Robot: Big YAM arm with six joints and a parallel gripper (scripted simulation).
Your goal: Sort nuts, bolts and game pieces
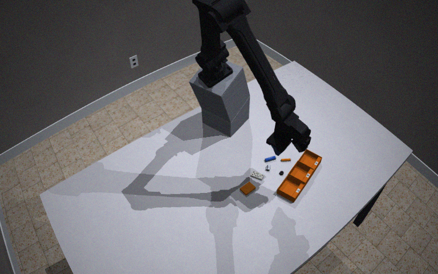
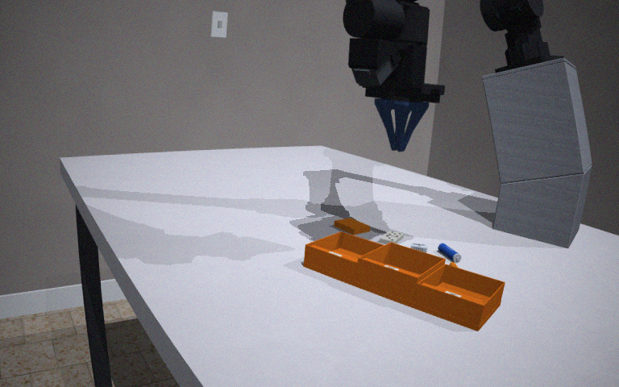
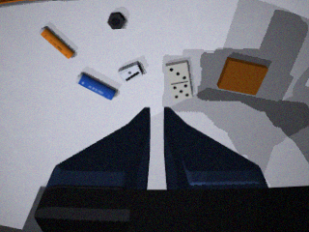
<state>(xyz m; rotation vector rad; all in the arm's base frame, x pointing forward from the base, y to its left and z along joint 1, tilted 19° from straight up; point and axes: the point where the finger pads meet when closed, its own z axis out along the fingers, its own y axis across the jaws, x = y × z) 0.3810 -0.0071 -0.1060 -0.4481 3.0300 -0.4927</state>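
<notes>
Now: hand 15 cm above the orange three-part bin row, 10 cm to the right of it and 6 cm short of it. Also, from my hand: small silver metal piece 16 cm below, 5 cm behind, 1 cm to the left; then black fastener 16 cm below, 5 cm to the left; then white domino 16 cm below, 5 cm behind, 4 cm to the right.
</notes>
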